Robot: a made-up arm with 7 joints. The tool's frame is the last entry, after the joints. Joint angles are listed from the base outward.
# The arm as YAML. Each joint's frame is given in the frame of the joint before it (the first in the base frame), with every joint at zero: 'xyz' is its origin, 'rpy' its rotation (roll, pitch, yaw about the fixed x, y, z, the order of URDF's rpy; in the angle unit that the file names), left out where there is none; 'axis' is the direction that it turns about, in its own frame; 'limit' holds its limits. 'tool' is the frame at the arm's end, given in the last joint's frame.
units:
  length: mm
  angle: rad
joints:
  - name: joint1
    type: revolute
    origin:
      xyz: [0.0, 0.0, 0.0]
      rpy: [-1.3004, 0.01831, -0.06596]
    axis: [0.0, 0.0, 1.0]
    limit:
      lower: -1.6
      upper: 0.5
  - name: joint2
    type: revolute
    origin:
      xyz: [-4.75, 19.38, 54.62]
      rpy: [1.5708, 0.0, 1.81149]
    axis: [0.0, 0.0, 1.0]
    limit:
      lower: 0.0
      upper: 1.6
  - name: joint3
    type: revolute
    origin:
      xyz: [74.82, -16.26, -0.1]
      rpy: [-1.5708, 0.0, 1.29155]
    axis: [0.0, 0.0, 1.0]
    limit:
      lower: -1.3
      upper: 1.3
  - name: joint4
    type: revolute
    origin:
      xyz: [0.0, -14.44, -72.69]
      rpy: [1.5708, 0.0, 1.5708]
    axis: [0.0, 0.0, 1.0]
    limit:
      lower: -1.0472
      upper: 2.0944
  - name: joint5
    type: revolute
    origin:
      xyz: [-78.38, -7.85, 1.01]
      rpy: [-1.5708, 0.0, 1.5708]
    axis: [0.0, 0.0, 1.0]
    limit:
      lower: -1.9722
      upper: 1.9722
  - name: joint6
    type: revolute
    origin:
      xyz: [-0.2, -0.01, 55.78]
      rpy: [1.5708, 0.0, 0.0]
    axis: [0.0, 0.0, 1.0]
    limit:
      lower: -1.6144
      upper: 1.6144
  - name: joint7
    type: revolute
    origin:
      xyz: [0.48, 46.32, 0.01]
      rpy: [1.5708, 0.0, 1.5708]
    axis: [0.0, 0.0, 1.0]
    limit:
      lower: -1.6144
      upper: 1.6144
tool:
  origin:
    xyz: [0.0, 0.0, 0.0]
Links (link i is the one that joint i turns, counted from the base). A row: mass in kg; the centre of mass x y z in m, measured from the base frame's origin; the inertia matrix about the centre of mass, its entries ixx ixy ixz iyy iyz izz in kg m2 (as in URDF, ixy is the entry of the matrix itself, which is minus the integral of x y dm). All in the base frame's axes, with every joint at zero. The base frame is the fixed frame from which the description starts. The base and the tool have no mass.
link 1: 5.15; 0.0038 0.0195 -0.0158; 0.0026 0.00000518 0 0.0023 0.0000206 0.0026
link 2: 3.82; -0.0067 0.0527 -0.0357; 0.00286 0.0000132 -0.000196 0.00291 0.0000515 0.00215
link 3: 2.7; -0.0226 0.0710 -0.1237; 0.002 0 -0.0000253 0.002 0 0.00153
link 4: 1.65; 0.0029 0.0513 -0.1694; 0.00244 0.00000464 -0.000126 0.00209 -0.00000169 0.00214
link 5: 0.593; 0.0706 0.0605 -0.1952; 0.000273 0 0.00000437 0.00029 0 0.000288
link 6: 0.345; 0.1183 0.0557 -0.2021; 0.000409 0 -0.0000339 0.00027 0 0.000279
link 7: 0.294; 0.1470 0.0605 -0.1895; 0.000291 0 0.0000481 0.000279 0 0.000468
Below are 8 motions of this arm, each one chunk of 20 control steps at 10 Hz.
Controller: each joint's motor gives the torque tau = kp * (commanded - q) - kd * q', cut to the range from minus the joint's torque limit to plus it. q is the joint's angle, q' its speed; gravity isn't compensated. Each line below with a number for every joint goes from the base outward.
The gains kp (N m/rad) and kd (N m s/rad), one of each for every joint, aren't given. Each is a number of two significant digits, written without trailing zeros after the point. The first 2 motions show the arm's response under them.
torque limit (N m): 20 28 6 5.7 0.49 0.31 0.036
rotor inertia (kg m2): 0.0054 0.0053 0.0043 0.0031 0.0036 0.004 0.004
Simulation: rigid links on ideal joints. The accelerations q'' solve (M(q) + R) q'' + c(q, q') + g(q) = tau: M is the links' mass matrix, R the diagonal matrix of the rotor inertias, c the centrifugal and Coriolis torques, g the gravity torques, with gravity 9.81 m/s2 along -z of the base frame. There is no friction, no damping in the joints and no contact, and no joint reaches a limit. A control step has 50 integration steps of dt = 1/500 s. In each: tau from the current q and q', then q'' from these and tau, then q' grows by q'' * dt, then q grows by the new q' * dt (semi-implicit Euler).
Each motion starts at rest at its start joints. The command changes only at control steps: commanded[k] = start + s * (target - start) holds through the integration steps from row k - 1 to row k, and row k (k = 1, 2, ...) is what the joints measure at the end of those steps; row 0 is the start. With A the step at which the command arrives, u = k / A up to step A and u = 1 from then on. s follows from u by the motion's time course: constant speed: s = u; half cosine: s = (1 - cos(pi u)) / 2; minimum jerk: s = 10 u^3 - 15 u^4 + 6 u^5; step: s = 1 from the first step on.
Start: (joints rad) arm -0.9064 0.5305 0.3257 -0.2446 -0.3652 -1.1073 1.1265
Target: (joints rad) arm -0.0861 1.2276 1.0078 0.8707 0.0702 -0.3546 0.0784
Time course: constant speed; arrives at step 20
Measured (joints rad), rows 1 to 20:
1: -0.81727 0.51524 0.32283 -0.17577 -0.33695 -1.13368 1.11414
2: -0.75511 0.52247 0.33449 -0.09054 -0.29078 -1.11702 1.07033
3: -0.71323 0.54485 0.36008 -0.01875 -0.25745 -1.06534 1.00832
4: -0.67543 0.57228 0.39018 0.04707 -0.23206 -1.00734 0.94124
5: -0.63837 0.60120 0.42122 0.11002 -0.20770 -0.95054 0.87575
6: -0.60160 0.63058 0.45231 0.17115 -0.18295 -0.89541 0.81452
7: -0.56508 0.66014 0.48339 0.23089 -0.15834 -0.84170 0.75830
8: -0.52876 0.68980 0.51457 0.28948 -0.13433 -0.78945 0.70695
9: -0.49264 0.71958 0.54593 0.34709 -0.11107 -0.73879 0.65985
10: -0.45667 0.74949 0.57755 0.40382 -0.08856 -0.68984 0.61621
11: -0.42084 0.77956 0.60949 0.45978 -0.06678 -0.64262 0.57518
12: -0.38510 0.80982 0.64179 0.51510 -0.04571 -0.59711 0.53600
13: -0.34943 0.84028 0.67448 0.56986 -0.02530 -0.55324 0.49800
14: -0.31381 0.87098 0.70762 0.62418 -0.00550 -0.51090 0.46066
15: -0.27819 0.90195 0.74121 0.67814 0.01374 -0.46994 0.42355
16: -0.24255 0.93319 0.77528 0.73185 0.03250 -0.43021 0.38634
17: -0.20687 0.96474 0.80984 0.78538 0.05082 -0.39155 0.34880
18: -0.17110 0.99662 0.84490 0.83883 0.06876 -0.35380 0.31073
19: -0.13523 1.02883 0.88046 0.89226 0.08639 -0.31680 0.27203
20: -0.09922 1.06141 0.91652 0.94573 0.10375 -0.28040 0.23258
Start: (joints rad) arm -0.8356 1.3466 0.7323 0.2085 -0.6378 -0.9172 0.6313
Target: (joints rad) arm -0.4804 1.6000 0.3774 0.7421 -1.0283 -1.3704 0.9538
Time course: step
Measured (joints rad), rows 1 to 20:
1: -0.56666 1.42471 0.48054 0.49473 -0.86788 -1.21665 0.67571
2: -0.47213 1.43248 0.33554 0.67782 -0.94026 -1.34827 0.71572
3: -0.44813 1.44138 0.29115 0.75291 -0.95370 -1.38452 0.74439
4: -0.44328 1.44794 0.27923 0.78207 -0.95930 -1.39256 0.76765
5: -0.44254 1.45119 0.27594 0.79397 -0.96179 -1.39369 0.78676
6: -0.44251 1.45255 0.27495 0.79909 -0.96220 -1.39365 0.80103
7: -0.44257 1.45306 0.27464 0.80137 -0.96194 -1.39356 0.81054
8: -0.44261 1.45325 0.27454 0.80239 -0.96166 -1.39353 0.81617
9: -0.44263 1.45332 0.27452 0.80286 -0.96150 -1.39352 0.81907
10: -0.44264 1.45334 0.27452 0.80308 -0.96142 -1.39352 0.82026
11: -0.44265 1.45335 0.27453 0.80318 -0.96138 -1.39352 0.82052
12: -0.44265 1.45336 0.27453 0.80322 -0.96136 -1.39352 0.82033
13: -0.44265 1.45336 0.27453 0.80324 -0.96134 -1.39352 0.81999
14: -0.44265 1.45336 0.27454 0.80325 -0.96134 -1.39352 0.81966
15: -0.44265 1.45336 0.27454 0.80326 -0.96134 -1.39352 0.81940
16: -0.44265 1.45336 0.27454 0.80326 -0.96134 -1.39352 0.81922
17: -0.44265 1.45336 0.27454 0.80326 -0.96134 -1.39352 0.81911
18: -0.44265 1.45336 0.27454 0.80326 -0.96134 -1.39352 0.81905
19: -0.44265 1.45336 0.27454 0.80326 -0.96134 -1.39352 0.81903
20: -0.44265 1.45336 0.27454 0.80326 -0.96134 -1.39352 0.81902
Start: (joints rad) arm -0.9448 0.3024 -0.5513 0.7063 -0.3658 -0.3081 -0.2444
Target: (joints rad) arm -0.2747 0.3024 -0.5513 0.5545 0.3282 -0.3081 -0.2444
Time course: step
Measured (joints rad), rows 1 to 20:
1: -0.51115 0.28726 -0.53942 0.63457 -0.00095 -0.33331 -0.23347
2: -0.26134 0.28458 -0.60939 0.72636 0.33175 -0.10901 -0.20482
3: -0.23702 0.28228 -0.60294 0.70680 0.37471 -0.02795 -0.18295
4: -0.24899 0.27958 -0.58733 0.67073 0.35055 -0.15152 -0.16688
5: -0.25249 0.27802 -0.58201 0.65324 0.34411 -0.21100 -0.15687
6: -0.25157 0.27804 -0.58086 0.64906 0.34769 -0.21482 -0.15185
7: -0.25078 0.27833 -0.58053 0.64848 0.35027 -0.20920 -0.15004
8: -0.25059 0.27846 -0.58035 0.64823 0.35068 -0.20696 -0.14986
9: -0.25059 0.27849 -0.58027 0.64801 0.35049 -0.20683 -0.15037
10: -0.25060 0.27849 -0.58025 0.64789 0.35039 -0.20701 -0.15106
11: -0.25060 0.27849 -0.58025 0.64784 0.35038 -0.20706 -0.15172
12: -0.25060 0.27849 -0.58025 0.64783 0.35039 -0.20705 -0.15223
13: -0.25060 0.27849 -0.58025 0.64782 0.35039 -0.20704 -0.15260
14: -0.25060 0.27849 -0.58025 0.64782 0.35039 -0.20704 -0.15284
15: -0.25060 0.27849 -0.58025 0.64782 0.35039 -0.20704 -0.15299
16: -0.25060 0.27849 -0.58025 0.64782 0.35039 -0.20704 -0.15307
17: -0.25060 0.27849 -0.58025 0.64782 0.35038 -0.20704 -0.15310
18: -0.25060 0.27849 -0.58025 0.64782 0.35038 -0.20704 -0.15311
19: -0.25060 0.27849 -0.58025 0.64782 0.35038 -0.20704 -0.15311
20: -0.25060 0.27849 -0.58025 0.64782 0.35038 -0.20704 -0.15311

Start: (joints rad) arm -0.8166 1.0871 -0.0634 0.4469 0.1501 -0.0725 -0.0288
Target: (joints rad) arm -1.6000 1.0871 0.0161 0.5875 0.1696 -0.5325 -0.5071
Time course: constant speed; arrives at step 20
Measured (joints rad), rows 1 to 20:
1: -0.78980 1.03177 -0.11859 0.49249 0.15039 -0.06584 -0.02030
2: -0.79624 0.99505 -0.16600 0.53278 0.15153 -0.05094 -0.00763
3: -0.82776 0.98449 -0.17215 0.55075 0.15211 -0.06596 0.00025
4: -0.86464 0.98310 -0.16632 0.56127 0.15449 -0.09289 0.00035
5: -0.90147 0.98396 -0.15934 0.57050 0.15857 -0.11924 -0.00796
6: -0.93802 0.98535 -0.15280 0.57953 0.16293 -0.14403 -0.02344
7: -0.97459 0.98695 -0.14648 0.58834 0.16700 -0.16857 -0.04411
8: -1.01128 0.98870 -0.14015 0.59693 0.17082 -0.19339 -0.06801
9: -1.04811 0.99059 -0.13372 0.60534 0.17452 -0.21856 -0.09367
10: -1.08509 0.99261 -0.12716 0.61361 0.17813 -0.24400 -0.12010
11: -1.12221 0.99474 -0.12046 0.62175 0.18165 -0.26972 -0.14670
12: -1.15950 0.99700 -0.11362 0.62975 0.18506 -0.29568 -0.17319
13: -1.19694 0.99937 -0.10664 0.63762 0.18834 -0.32191 -0.19946
14: -1.23454 1.00186 -0.09951 0.64535 0.19148 -0.34838 -0.22551
15: -1.27232 1.00447 -0.09225 0.65293 0.19446 -0.37509 -0.25137
16: -1.31026 1.00720 -0.08485 0.66037 0.19727 -0.40205 -0.27709
17: -1.34839 1.01005 -0.07733 0.66764 0.19989 -0.42924 -0.30271
18: -1.38669 1.01301 -0.06968 0.67474 0.20231 -0.45665 -0.32826
19: -1.42517 1.01610 -0.06192 0.68167 0.20451 -0.48427 -0.35378
20: -1.46385 1.01929 -0.05404 0.68842 0.20648 -0.51210 -0.37928

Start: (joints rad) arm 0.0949 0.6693 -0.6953 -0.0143 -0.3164 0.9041 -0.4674
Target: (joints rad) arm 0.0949 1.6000 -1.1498 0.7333 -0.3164 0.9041 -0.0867
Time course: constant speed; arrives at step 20
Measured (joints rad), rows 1 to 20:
1: 0.08060 0.66170 -0.72846 0.05070 -0.29965 0.90488 -0.46498
2: 0.07702 0.68223 -0.75838 0.09966 -0.29458 0.90638 -0.45517
3: 0.07586 0.71684 -0.78221 0.13927 -0.29493 0.90332 -0.44021
4: 0.07505 0.75611 -0.80466 0.17297 -0.29685 0.89691 -0.42164
5: 0.07448 0.79689 -0.82715 0.20345 -0.30029 0.88942 -0.40054
6: 0.07407 0.83819 -0.84972 0.23233 -0.30445 0.88198 -0.37786
7: 0.07376 0.87974 -0.87218 0.26037 -0.30872 0.87475 -0.35432
8: 0.07352 0.92143 -0.89442 0.28793 -0.31297 0.86765 -0.33040
9: 0.07333 0.96322 -0.91641 0.31520 -0.31722 0.86064 -0.30644
10: 0.07322 1.00512 -0.93817 0.34226 -0.32149 0.85372 -0.28266
11: 0.07317 1.04712 -0.95969 0.36920 -0.32579 0.84693 -0.25922
12: 0.07318 1.08924 -0.98100 0.39605 -0.33011 0.84027 -0.23621
13: 0.07327 1.13149 -1.00210 0.42286 -0.33443 0.83376 -0.21369
14: 0.07342 1.17388 -1.02300 0.44969 -0.33874 0.82745 -0.19171
15: 0.07365 1.21644 -1.04374 0.47656 -0.34303 0.82134 -0.17030
16: 0.07395 1.25917 -1.06431 0.50354 -0.34728 0.81547 -0.14947
17: 0.07432 1.30210 -1.08475 0.53066 -0.35147 0.80986 -0.12926
18: 0.07477 1.34523 -1.10506 0.55798 -0.35559 0.80454 -0.10966
19: 0.07529 1.38858 -1.12528 0.58553 -0.35961 0.79955 -0.09070
20: 0.07590 1.43217 -1.14541 0.61338 -0.36351 0.79492 -0.07238

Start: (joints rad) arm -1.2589 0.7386 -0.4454 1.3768 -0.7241 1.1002 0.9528
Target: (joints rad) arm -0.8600 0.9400 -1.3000 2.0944 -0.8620 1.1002 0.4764
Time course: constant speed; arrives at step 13
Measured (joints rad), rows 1 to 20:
1: -1.16484 0.70677 -0.50050 1.42603 -0.74822 1.08737 0.95122
2: -1.09749 0.69505 -0.56622 1.49596 -0.74765 1.12481 0.96808
3: -1.06504 0.70087 -0.62588 1.54347 -0.76203 1.12366 0.98643
4: -1.03941 0.71159 -0.68541 1.58340 -0.78902 1.10702 0.98969
5: -1.01317 0.72389 -0.74585 1.62323 -0.81384 1.09688 0.97632
6: -0.98645 0.73678 -0.80665 1.66356 -0.83598 1.09193 0.95095
7: -0.95976 0.74982 -0.86751 1.70394 -0.85797 1.08826 0.91796
8: -0.93317 0.76284 -0.92840 1.74434 -0.88024 1.08492 0.88042
9: -0.90662 0.77584 -0.98940 1.78495 -0.90233 1.08211 0.84040
10: -0.88007 0.78882 -1.05058 1.82596 -0.92399 1.07998 0.79928
11: -0.85352 0.80179 -1.11202 1.86750 -0.94512 1.07854 0.75781
12: -0.82694 0.81477 -1.17379 1.90971 -0.96568 1.07775 0.71636
13: -0.80033 0.82777 -1.23599 1.95272 -0.98556 1.07759 0.67503
14: -0.79303 0.83431 -1.26083 1.97373 -0.98698 1.08143 0.64168
15: -0.79267 0.83537 -1.26997 1.97928 -0.99463 1.08045 0.61621
16: -0.79285 0.83513 -1.27329 1.98030 -1.00105 1.07916 0.59727
17: -0.79290 0.83491 -1.27456 1.98048 -1.00308 1.07899 0.58456
18: -0.79289 0.83483 -1.27508 1.98056 -1.00312 1.07916 0.57719
19: -0.79288 0.83481 -1.27529 1.98061 -1.00291 1.07925 0.57367
20: -0.79288 0.83480 -1.27537 1.98063 -1.00281 1.07927 0.57249

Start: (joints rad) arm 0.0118 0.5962 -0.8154 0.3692 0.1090 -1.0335 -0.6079
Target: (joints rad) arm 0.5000 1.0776 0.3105 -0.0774 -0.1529 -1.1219 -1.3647
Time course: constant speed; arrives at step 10
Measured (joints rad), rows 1 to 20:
1: 0.03368 0.59107 -0.76557 0.38040 0.11608 -0.97122 -0.61417
2: 0.07345 0.61371 -0.68275 0.36406 0.10530 -0.92811 -0.63185
3: 0.11726 0.64991 -0.58402 0.33363 0.07975 -0.92637 -0.66401
4: 0.16195 0.69039 -0.48148 0.29508 0.05289 -0.93714 -0.70896
5: 0.20720 0.73244 -0.37900 0.25276 0.02863 -0.94961 -0.76372
6: 0.25282 0.77534 -0.27719 0.20874 0.00607 -0.96216 -0.82521
7: 0.29870 0.81895 -0.17585 0.16381 -0.01592 -0.97514 -0.89079
8: 0.34484 0.86329 -0.07470 0.11824 -0.03780 -0.98885 -0.95851
9: 0.39127 0.90841 0.02655 0.07207 -0.05967 -1.00344 -1.02716
10: 0.43804 0.95441 0.12818 0.02524 -0.08159 -1.01892 -1.09614
11: 0.45180 0.97635 0.17021 -0.00002 -0.09305 -1.03296 -1.15887
12: 0.45598 0.98379 0.18030 -0.01320 -0.09001 -1.03785 -1.20605
13: 0.45752 0.98625 0.18192 -0.01912 -0.08553 -1.03820 -1.23772
14: 0.45807 0.98712 0.18198 -0.02169 -0.08387 -1.03760 -1.25698
15: 0.45826 0.98746 0.18189 -0.02281 -0.08377 -1.03717 -1.26741
16: 0.45832 0.98760 0.18183 -0.02330 -0.08396 -1.03695 -1.27218
17: 0.45835 0.98766 0.18179 -0.02350 -0.08408 -1.03686 -1.27370
18: 0.45836 0.98768 0.18177 -0.02359 -0.08413 -1.03682 -1.27359
19: 0.45837 0.98769 0.18177 -0.02363 -0.08415 -1.03681 -1.27282
20: 0.45837 0.98770 0.18176 -0.02364 -0.08417 -1.03681 -1.27191

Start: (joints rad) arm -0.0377 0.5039 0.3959 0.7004 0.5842 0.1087 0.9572
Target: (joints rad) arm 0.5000 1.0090 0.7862 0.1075 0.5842 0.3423 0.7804
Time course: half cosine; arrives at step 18
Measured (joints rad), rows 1 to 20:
1: -0.04049 0.46607 0.36591 0.73761 0.57435 0.12884 0.97248
2: -0.03154 0.44862 0.34978 0.75589 0.55800 0.14493 0.99140
3: -0.01662 0.45501 0.35605 0.74984 0.55547 0.15462 1.00696
4: 0.00459 0.47260 0.37047 0.72999 0.55598 0.16287 1.01811
5: 0.03203 0.49676 0.38868 0.70150 0.55475 0.17319 1.02339
6: 0.06474 0.52598 0.40967 0.66626 0.55205 0.18618 1.02237
7: 0.10163 0.55939 0.43286 0.62535 0.54852 0.20103 1.01565
8: 0.14157 0.59608 0.45762 0.57992 0.54444 0.21699 1.00433
9: 0.18341 0.63507 0.48324 0.53120 0.53997 0.23347 0.98957
10: 0.22594 0.67527 0.50899 0.48053 0.53528 0.24990 0.97247
11: 0.26790 0.71557 0.53414 0.42931 0.53052 0.26573 0.95396
12: 0.30805 0.75477 0.55798 0.37904 0.52586 0.28043 0.93485
13: 0.34518 0.79169 0.57983 0.33126 0.52146 0.29352 0.91587
14: 0.37813 0.82514 0.59907 0.28752 0.51747 0.30464 0.89769
15: 0.40584 0.85397 0.61509 0.24930 0.51401 0.31352 0.88088
16: 0.42740 0.87716 0.62737 0.21797 0.51115 0.32000 0.86599
17: 0.44205 0.89384 0.63548 0.19470 0.50898 0.32400 0.85347
18: 0.44926 0.90334 0.63909 0.18038 0.50752 0.32550 0.84371
19: 0.45148 0.90726 0.63936 0.17333 0.50625 0.32538 0.83673
20: 0.45220 0.90867 0.63861 0.17013 0.50516 0.32519 0.83211

